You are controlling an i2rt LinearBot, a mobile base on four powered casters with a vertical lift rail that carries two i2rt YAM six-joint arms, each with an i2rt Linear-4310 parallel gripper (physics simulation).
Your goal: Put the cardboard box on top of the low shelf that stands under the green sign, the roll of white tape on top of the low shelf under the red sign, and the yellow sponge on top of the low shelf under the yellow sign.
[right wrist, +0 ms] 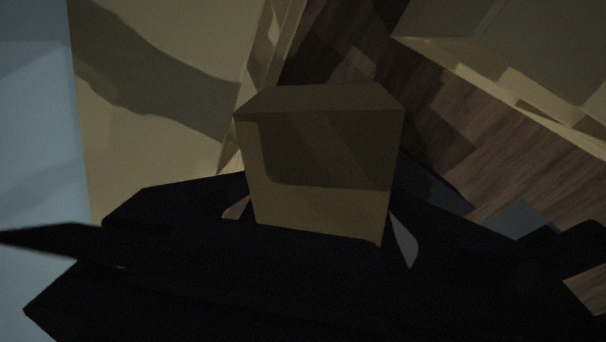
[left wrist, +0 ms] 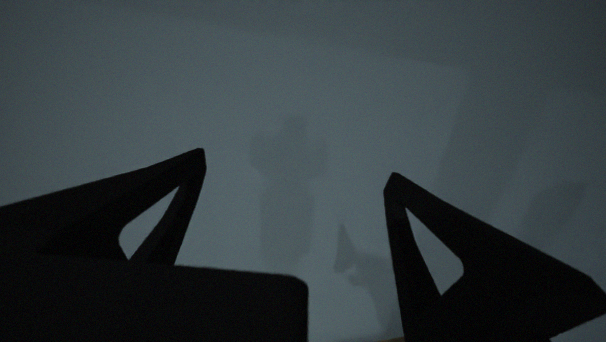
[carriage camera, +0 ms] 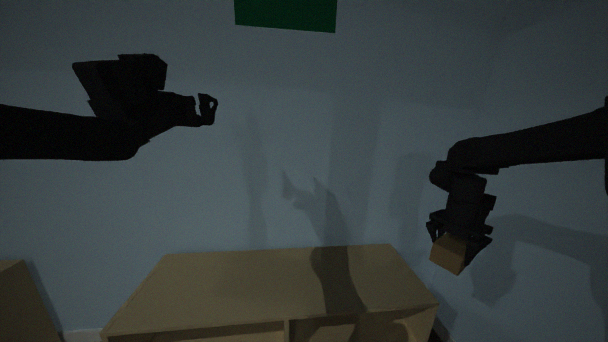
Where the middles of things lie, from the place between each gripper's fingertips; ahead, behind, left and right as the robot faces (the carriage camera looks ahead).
Now: the cardboard box point(carriage camera: 448, 251) 10 mm to the right of my right hand, 10 mm ahead of it and 10 mm above it.
Right now my left hand is 660 mm to the left of the cardboard box, 340 mm above it and 90 mm past it.
